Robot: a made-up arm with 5 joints.
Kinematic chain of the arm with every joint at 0, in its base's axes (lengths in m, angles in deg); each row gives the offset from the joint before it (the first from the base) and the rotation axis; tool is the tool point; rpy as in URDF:
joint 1: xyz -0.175 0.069 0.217 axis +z
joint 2: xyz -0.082 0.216 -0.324 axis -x
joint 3: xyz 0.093 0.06 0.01 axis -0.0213 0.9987 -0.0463
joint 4: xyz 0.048 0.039 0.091 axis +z
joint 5: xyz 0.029 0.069 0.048 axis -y
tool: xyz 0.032 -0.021 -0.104 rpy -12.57 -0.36 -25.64
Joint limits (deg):
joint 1: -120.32..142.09
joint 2: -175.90..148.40
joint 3: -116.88..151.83
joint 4: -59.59..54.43
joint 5: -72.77..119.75
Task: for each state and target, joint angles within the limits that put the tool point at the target. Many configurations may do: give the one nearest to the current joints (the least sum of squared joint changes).
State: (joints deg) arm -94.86 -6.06 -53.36 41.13 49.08
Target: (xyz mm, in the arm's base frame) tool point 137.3 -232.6 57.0
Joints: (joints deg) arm -120.32 0.53 -21.51 27.46 57.39
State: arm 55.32 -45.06 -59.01 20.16 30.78
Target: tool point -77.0 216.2 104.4
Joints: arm 7.66 -64.37 -28.54 2.67 43.46
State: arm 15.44 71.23 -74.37 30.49 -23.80
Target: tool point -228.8 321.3 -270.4
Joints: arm 9.73 97.68 -73.83 33.89 -15.45
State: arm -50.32 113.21 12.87 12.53 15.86
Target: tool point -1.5 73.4 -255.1
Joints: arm -46.94 125.86 18.02 23.45 6.41
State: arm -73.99 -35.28 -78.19 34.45 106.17
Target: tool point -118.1 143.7 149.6
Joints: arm -82.41 -65.92 -59.49 13.47 94.88
